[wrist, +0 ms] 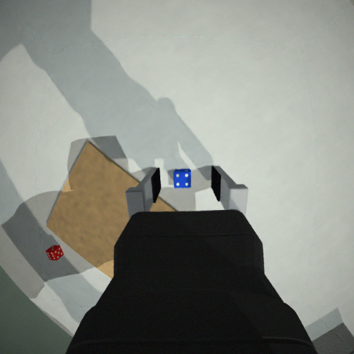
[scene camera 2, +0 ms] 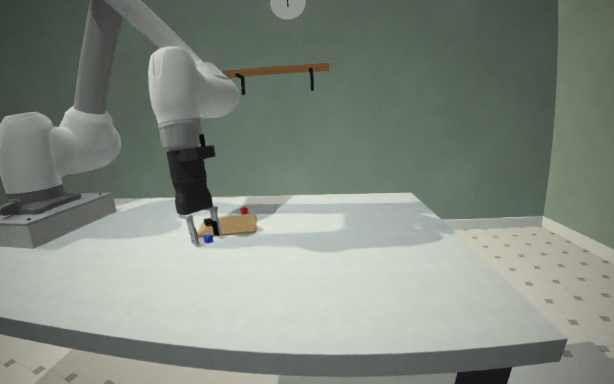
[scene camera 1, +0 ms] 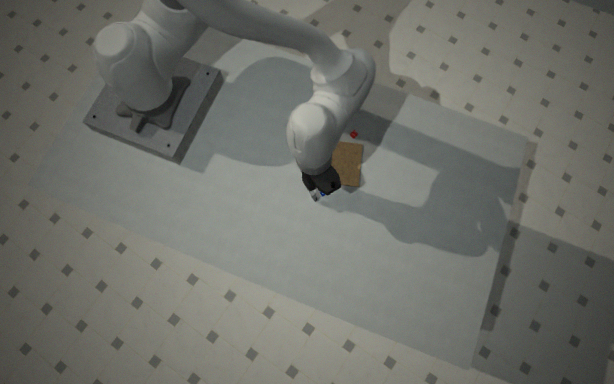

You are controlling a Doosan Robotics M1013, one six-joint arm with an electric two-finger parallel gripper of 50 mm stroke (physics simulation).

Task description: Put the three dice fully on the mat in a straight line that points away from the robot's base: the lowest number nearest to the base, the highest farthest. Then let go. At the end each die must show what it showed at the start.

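Frame: origin at the arm's base, x ahead, y left, z up, level; metres.
Seen in the pictures: gripper, fingertip midpoint: (scene camera 2: 206, 239) (scene camera 1: 322, 193); arm's base at its link origin: (scene camera 2: 39, 206) (scene camera 1: 154, 97).
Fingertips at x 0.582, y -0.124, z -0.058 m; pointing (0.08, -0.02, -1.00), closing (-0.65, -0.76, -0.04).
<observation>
Offsets run from my fingertips to a thing's top centre. Level surfaces: height alone.
My gripper (scene camera 1: 321, 195) (scene camera 2: 207, 239) (wrist: 185, 177) is open and low over the table. Its fingers stand on either side of the blue die {dx +0.002, dy +0.003, dz +0.009 m} (scene camera 1: 322, 194) (scene camera 2: 208, 239) (wrist: 182, 178), apart from it in the wrist view. The blue die shows four pips on top and lies beside the mat. The brown square mat {dx +0.018, dy +0.111, dz -0.003 m} (scene camera 1: 349, 165) (scene camera 2: 241, 225) (wrist: 95, 200) lies flat. The black die {dx -0.031, dy +0.106, dz +0.013 m} (scene camera 2: 208, 221) shows behind the fingers, at the mat's base side; in the other views it is hidden. The red die {dx +0.040, dy +0.213, dz +0.009 m} (scene camera 1: 354, 134) (scene camera 2: 244, 210) (wrist: 54, 252) lies off the mat, near its edge; its top number is hard to read.
The robot's base plate (scene camera 1: 202, 95) (scene camera 2: 75, 220) stands on the table {dz -0.007 m} (scene camera 1: 250, 225) (scene camera 2: 300, 295) at the left. The arm hangs over part of the mat in scene camera 1. A wall shelf (scene camera 2: 280, 70) is behind the table. Arm shadows cross the table top.
</observation>
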